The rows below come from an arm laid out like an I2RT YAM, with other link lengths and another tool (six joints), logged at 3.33 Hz.
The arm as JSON. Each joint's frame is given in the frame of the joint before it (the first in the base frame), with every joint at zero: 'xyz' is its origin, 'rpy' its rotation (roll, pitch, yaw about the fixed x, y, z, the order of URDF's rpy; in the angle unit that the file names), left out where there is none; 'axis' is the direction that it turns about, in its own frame. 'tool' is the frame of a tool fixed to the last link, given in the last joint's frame.
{
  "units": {
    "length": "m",
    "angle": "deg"
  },
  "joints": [
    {
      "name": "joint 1",
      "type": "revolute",
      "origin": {
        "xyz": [
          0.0,
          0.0,
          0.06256
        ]
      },
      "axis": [
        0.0,
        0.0,
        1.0
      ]
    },
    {
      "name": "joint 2",
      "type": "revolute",
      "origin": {
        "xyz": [
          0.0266,
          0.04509,
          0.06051
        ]
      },
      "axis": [
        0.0,
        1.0,
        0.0
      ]
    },
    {
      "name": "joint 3",
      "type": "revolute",
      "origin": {
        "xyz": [
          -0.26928,
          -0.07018,
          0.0
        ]
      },
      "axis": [
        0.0,
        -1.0,
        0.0
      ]
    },
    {
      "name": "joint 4",
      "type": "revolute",
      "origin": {
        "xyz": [
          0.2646,
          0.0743,
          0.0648
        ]
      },
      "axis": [
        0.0,
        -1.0,
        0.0
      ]
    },
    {
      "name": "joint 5",
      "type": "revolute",
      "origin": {
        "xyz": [
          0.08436,
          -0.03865,
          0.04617
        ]
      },
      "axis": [
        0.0,
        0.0,
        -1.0
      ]
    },
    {
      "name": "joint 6",
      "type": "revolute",
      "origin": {
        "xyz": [
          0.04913,
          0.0,
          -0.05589
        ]
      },
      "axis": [
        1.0,
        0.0,
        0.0
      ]
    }
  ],
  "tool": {
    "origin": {
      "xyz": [
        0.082,
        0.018,
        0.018
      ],
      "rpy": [
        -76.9,
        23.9,
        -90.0
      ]
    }
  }
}
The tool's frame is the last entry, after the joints.
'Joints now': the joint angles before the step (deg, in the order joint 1, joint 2, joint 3, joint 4, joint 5, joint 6). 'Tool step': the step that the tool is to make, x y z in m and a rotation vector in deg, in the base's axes. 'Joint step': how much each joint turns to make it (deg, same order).
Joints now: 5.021, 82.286, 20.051, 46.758, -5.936, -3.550
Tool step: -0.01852, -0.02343, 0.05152, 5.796, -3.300, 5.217
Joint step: -8.472, -13.934, 0.229, -10.186, -14.646, 2.471
